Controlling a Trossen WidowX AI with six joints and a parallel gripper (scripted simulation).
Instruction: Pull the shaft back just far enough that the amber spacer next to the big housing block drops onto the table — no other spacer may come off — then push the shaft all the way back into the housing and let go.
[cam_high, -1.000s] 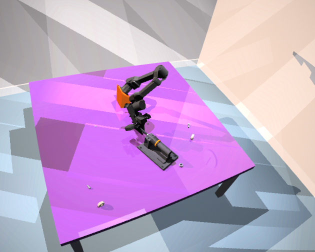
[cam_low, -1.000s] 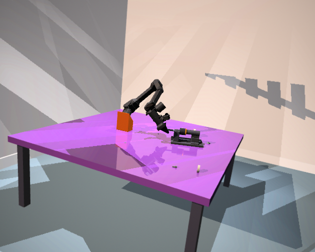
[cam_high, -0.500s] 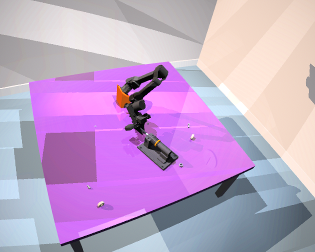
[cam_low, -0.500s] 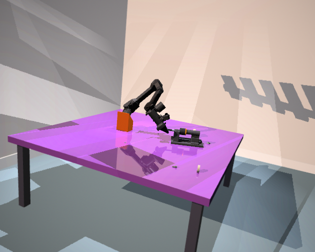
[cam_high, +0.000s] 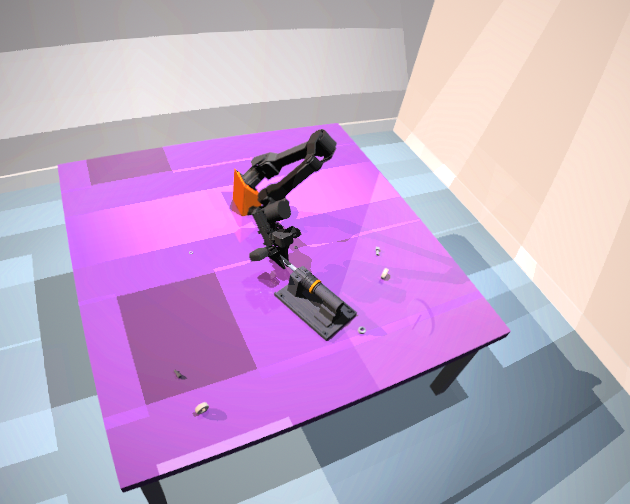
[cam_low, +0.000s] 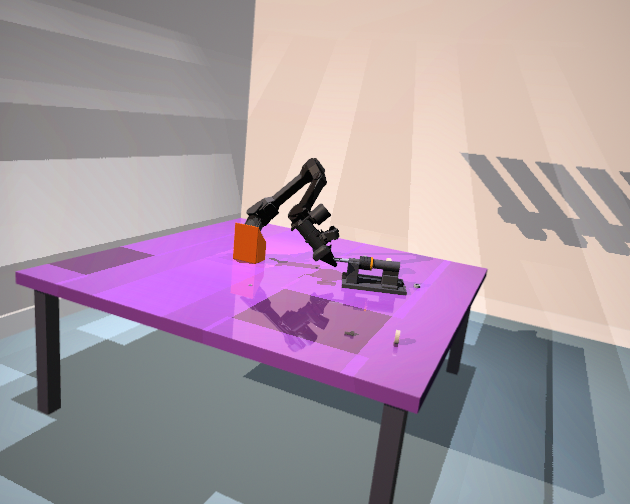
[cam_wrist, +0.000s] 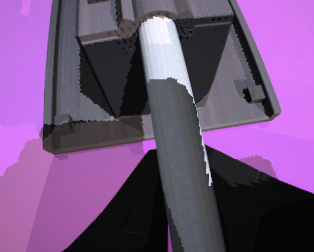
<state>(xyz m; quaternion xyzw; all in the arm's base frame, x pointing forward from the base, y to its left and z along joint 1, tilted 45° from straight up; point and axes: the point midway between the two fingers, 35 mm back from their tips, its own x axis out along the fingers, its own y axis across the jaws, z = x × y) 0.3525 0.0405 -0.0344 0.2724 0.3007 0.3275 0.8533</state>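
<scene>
Right now the silver shaft is 5 cm ahead of my gripper tip, 2 cm to the left of it and 2 cm above it. The rest, counted from my gripper tip: screw: 41 cm to the right, 24 cm ahead, 5 cm below; then black fixture: 14 cm ahead, 6 cm to the left, 1 cm below; then amber spacer: 11 cm ahead, 5 cm to the left, 2 cm above.
</scene>
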